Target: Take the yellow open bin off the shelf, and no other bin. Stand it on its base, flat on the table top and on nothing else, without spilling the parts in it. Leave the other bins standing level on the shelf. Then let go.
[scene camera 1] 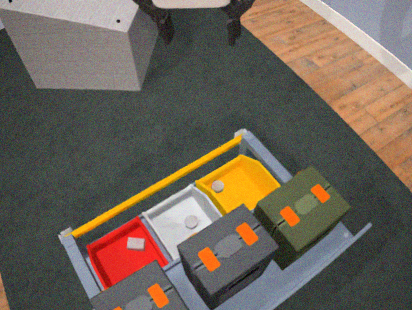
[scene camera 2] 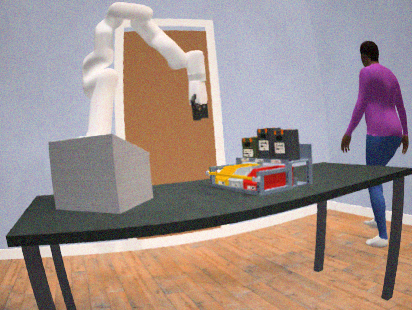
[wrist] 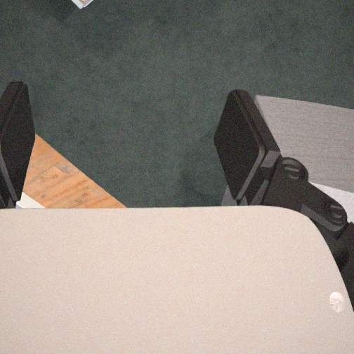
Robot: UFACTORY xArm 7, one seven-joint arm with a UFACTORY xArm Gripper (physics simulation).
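Places are measured from the arm's base along level axes (x back, y left, z down), in metres.
Where they show: gripper, fingertip midpoint: (scene camera 1: 201,39) (scene camera 2: 201,119); arm's base, origin of the base link: (scene camera 2: 98,146).
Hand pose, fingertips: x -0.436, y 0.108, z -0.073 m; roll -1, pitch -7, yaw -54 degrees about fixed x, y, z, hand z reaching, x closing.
Observation:
Things, the pixels of their top centre, and the offset from my fingertips. Level surfaces: height alone.
- yellow open bin, middle of its top: (scene camera 1: 248,191) (scene camera 2: 237,166) dx -0.150, dy +0.012, dz +0.205 m
- white bin, middle of its top: (scene camera 1: 192,227) (scene camera 2: 252,167) dx -0.166, dy -0.099, dz +0.205 m
- red bin, middle of its top: (scene camera 1: 130,266) (scene camera 2: 268,168) dx -0.184, dy -0.210, dz +0.205 m
- olive case, middle of its top: (scene camera 1: 305,204) (scene camera 2: 254,136) dx -0.246, dy +0.027, dz +0.088 m
- dark green table, its level: dz +0.286 m
The yellow open bin (scene camera 1: 247,187) sits in the right end of the lower shelf's row in scene camera 1, with a small round pale part in it. The white bin (scene camera 1: 172,222) beside it holds a round part, and the red bin (scene camera 1: 117,257) (scene camera 2: 275,179) at the other end holds a blocky one. All three stand in the blue-grey shelf (scene camera 1: 265,152) (scene camera 2: 261,187), behind its yellow front bar (scene camera 1: 155,187). My gripper (scene camera 1: 200,41) (scene camera 2: 200,116) (wrist: 127,109) is open and empty, pointing down, high above the table and apart from the shelf. Bin backs are partly hidden in scene camera 1.
An olive case (scene camera 1: 270,206) (scene camera 2: 248,151) and two dark grey cases (scene camera 1: 192,250) (scene camera 2: 286,145) stand on the shelf's upper level, behind the bins. The grey arm pedestal (scene camera 1: 85,55) (scene camera 2: 85,175) (wrist: 310,140) stands on the dark green table (scene camera 2: 175,210). A person (scene camera 2: 382,105) stands beyond the table.

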